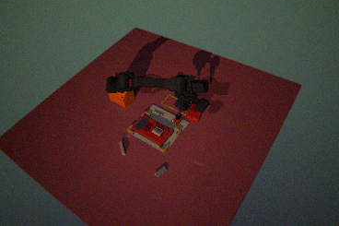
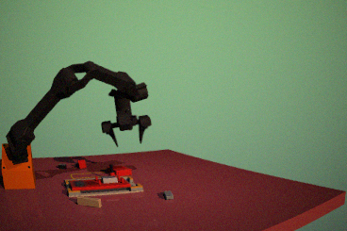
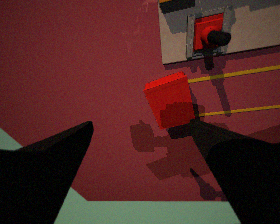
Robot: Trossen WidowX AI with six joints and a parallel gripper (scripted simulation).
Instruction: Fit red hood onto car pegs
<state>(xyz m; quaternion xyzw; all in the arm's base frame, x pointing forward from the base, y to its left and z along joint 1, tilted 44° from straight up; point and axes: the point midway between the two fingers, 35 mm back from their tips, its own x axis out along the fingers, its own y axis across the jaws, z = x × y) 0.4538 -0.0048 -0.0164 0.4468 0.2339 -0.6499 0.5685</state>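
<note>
Right now the red hood is 110 mm below my gripper tip, 60 mm to the left of it and 30 mm behind it. Round my gripper tip: tan wooden bar (310 mm to the right, 270 mm behind, 110 mm below); then dark wheel (280 mm to the left, 240 mm behind, 120 mm below); then grey engine block (150 mm to the right, 150 mm behind, 100 mm below).
</note>
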